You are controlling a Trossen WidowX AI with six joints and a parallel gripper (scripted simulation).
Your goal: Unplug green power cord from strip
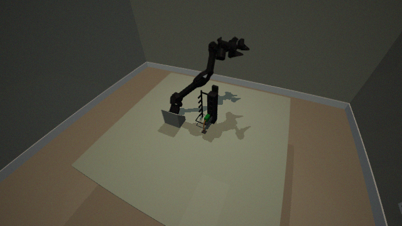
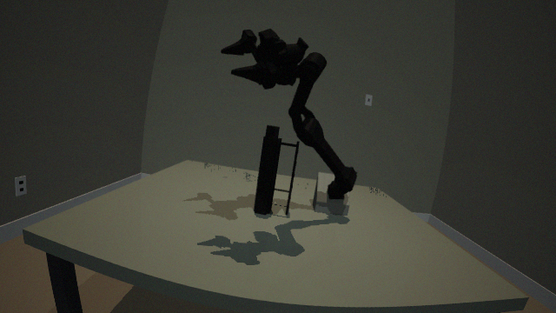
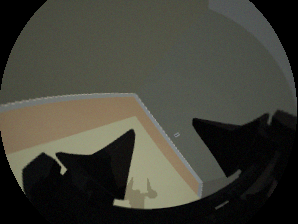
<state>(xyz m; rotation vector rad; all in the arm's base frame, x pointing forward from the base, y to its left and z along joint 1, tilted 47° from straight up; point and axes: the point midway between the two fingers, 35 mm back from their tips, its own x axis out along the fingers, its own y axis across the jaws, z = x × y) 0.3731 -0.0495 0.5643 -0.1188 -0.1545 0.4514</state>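
Now: gripper tip 37 cm to the left of the green plug, 34 cm above it and 17 cm past it.
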